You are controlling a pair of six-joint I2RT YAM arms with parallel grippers.
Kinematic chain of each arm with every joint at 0, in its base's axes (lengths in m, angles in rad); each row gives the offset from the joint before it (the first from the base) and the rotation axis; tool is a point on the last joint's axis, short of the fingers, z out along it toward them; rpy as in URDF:
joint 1: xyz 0 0 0.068 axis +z
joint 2: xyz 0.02 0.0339 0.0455 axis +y
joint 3: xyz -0.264 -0.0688 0 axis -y
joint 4: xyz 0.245 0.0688 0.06 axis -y
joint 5: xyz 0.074 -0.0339 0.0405 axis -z
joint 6: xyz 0.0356 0 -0.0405 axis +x
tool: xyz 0 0 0 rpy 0 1.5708 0
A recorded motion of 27 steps. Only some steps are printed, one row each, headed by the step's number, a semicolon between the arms.
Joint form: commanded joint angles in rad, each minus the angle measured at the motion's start. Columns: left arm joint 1, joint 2, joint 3, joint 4, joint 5, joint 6; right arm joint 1, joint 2, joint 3, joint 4, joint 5, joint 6.
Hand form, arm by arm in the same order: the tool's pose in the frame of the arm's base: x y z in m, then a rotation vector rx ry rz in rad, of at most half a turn. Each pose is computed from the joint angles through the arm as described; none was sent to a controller.
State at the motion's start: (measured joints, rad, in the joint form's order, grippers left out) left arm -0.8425 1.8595 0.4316 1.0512 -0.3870 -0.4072; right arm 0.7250 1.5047 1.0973 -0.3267 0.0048 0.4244
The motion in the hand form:
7: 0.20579 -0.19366 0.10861 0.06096 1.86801 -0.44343; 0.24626 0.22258 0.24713 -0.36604 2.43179 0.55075
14: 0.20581 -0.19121 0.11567 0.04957 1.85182 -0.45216; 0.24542 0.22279 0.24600 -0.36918 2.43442 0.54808
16: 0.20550 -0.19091 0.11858 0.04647 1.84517 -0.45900; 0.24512 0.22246 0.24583 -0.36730 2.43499 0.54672
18: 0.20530 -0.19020 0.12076 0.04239 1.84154 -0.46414; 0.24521 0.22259 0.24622 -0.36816 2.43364 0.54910
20: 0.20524 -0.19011 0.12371 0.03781 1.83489 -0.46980; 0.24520 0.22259 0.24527 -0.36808 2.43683 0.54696
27: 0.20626 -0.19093 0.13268 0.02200 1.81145 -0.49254; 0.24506 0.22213 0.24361 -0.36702 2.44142 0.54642
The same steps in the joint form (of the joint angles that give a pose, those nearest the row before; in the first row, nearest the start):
7: 0.0339 -0.0657 -0.0305 0.0371 -0.0518 -0.0117; 0.0090 0.0263 -0.0082 -0.0445 -0.0137 0.0143
14: 0.0402 -0.1012 -0.0359 0.0260 -0.0502 -0.0120; 0.0113 0.0262 -0.0119 -0.0444 -0.0123 0.0139
16: 0.0403 -0.1151 -0.0369 0.0214 -0.0489 -0.0132; 0.0113 0.0248 -0.0137 -0.0445 -0.0109 0.0149
18: 0.0417 -0.1270 -0.0386 0.0160 -0.0472 -0.0158; 0.0113 0.0246 -0.0128 -0.0439 -0.0124 0.0146
20: 0.0418 -0.1401 -0.0378 0.0101 -0.0475 -0.0176; 0.0113 0.0262 -0.0141 -0.0444 -0.0120 0.0149
27: 0.0425 -0.1721 -0.0294 -0.0019 -0.0461 -0.0252; 0.0104 0.0270 -0.0189 -0.0428 -0.0136 0.0160

